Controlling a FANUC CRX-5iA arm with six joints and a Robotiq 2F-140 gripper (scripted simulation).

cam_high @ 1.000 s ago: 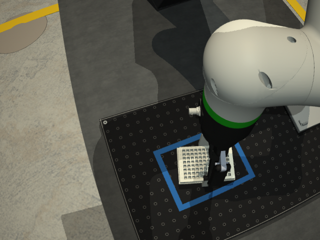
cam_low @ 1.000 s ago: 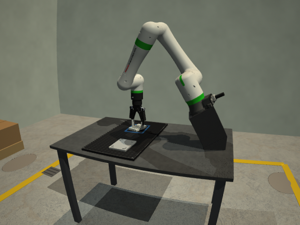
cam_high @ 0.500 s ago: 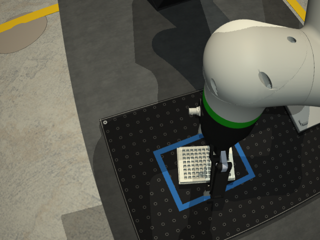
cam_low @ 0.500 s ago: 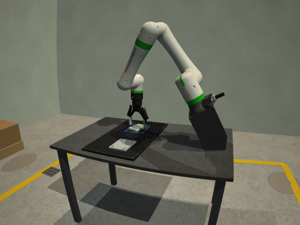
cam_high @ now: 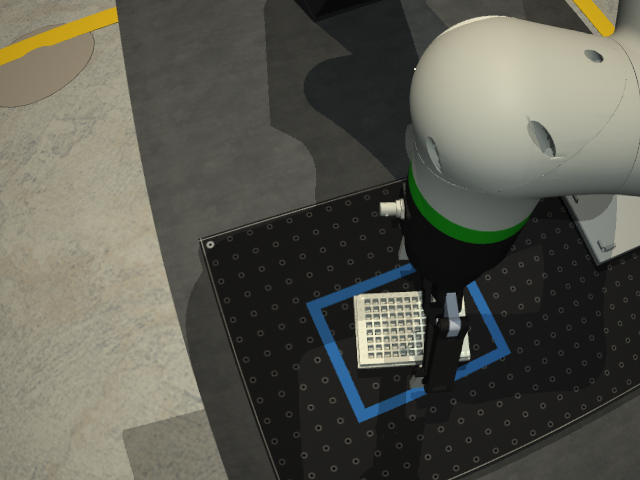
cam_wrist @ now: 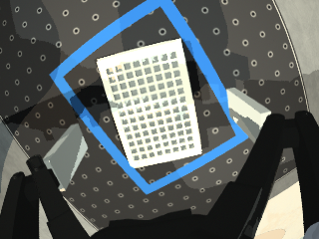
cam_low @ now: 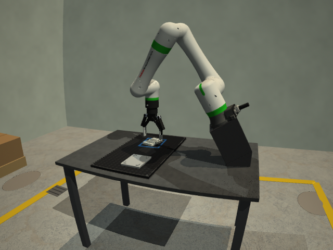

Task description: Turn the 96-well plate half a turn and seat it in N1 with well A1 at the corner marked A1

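The white 96-well plate is 4 cm below my hand. Round my hand: dark table: 15 cm to the left, 5 cm below, 4 cm behind; grey plate nest N1: 33 cm to the left, 12 cm behind, 4 cm below.
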